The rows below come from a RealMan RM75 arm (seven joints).
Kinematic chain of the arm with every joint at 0, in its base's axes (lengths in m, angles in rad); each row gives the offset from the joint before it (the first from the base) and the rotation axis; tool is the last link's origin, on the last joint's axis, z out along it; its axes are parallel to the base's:
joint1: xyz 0 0 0.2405 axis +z
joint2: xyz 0 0 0 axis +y
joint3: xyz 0 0 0.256 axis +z
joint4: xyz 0 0 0 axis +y
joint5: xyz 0 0 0.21 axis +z
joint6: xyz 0 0 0 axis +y
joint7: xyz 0 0 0.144 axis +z
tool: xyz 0 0 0
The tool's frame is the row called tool.
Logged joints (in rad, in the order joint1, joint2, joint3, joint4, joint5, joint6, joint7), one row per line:
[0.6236, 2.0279, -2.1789, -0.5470, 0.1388, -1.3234, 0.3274]
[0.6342, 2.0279, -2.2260, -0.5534, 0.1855, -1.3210, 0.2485]
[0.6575, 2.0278, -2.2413, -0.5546, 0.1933, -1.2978, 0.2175]
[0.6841, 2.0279, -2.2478, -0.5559, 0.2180, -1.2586, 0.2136]
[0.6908, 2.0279, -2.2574, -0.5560, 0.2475, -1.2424, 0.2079]
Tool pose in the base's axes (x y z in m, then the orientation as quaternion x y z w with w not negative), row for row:
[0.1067, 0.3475, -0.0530, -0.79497, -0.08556, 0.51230, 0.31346]
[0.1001, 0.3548, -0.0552, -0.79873, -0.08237, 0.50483, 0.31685]
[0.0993, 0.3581, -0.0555, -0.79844, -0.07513, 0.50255, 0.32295]
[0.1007, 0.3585, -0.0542, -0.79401, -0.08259, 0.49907, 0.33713]
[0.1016, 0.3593, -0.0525, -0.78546, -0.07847, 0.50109, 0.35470]
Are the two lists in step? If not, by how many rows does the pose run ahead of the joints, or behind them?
The pose runs 2 rows ahead of the joints: the pose in row i belongs to the joints in row i + 2.
